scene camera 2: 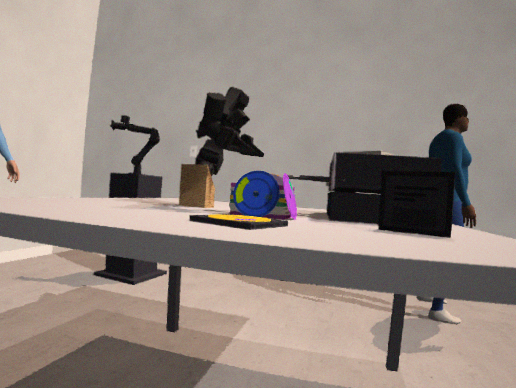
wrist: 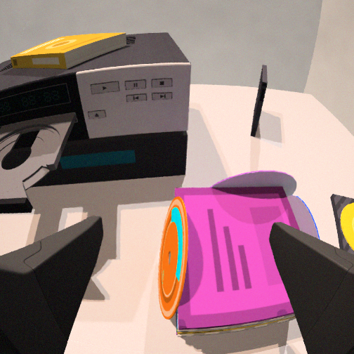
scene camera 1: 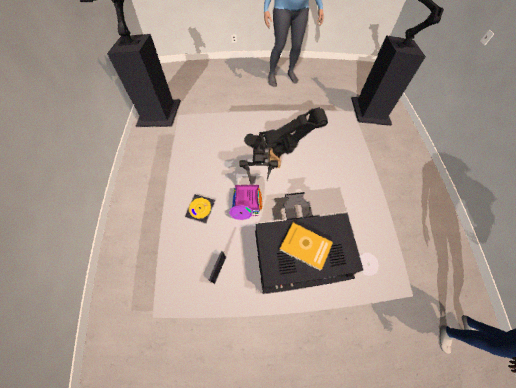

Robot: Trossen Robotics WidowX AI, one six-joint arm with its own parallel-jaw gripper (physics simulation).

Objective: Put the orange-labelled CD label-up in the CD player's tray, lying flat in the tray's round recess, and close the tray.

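Where they show: gripper, fingertip midpoint: (scene camera 2: 259,154) (scene camera 1: 258,181); arm's base, link origin: (scene camera 2: 199,177) (scene camera 1: 276,151).
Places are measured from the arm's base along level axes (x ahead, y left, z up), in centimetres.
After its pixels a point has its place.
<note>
The orange-labelled CD (wrist: 170,240) (scene camera 1: 260,198) @[x 28.0, y -7.8, z -5.3 cm] stands on edge, leaning against the side of a stack of cases topped by a magenta one (scene camera 1: 247,195) @[x 28.3, y -14.6, z -1.9 cm] (wrist: 240,270). Its orange and cyan label faces outward. The black CD player (scene camera 1: 270,237) @[x 53.2, y -3.0, z 8.1 cm] (scene camera 2: 350,172) @[x 51.0, y -9.0, z 2.9 cm] (wrist: 140,117) has its grey tray (wrist: 61,134) (scene camera 2: 311,178) @[x 37.9, y 4.8, z 1.6 cm] slid out; the part of the round recess that shows holds no disc. My gripper (scene camera 1: 260,180) @[x 24.9, y -9.2, z 7.1 cm] (scene camera 2: 261,155) @[x 24.9, y -9.2, z 7.1 cm] (wrist: 189,230) is open and empty above the table, near the stack. In the wrist view the orange CD shows between the fingers, lower down and beyond their tips.
A purple CD (scene camera 1: 239,213) @[x 37.3, y -18.2, z -4.9 cm] (scene camera 2: 290,200) @[x 37.5, y -18.3, z -5.5 cm] and a blue CD (scene camera 2: 256,202) @[x 29.9, y -22.2, z -6.5 cm] lean on the stack. A yellow disc (scene camera 1: 200,206) @[x 32.7, y -40.2, z -9.0 cm] lies on a flat black case. A black panel (scene camera 1: 216,267) @[x 66.3, y -25.9, z 2.1 cm] (wrist: 259,100) stands upright. A yellow case (scene camera 1: 300,252) @[x 59.9, y 9.5, z 10.5 cm] lies on the player. A wooden block (scene camera 2: 195,185) @[x 1.0, y -3.6, z -3.0 cm] stands near the arm.
</note>
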